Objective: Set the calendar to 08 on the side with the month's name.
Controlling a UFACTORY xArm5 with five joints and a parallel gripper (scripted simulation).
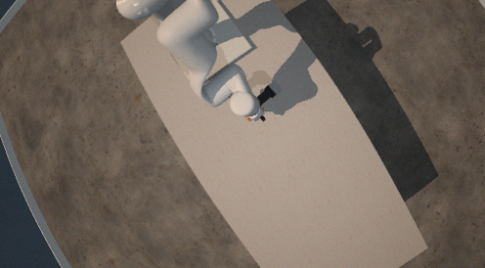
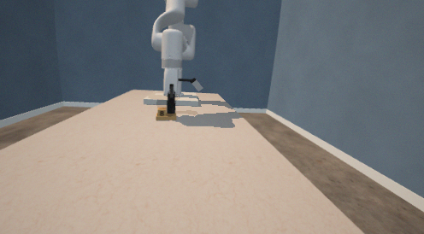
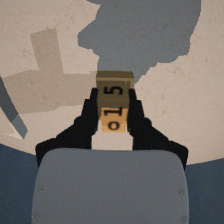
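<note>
Right now the wooden calendar tray is 2 cm to the right of my hand and 4 cm below it.
</note>
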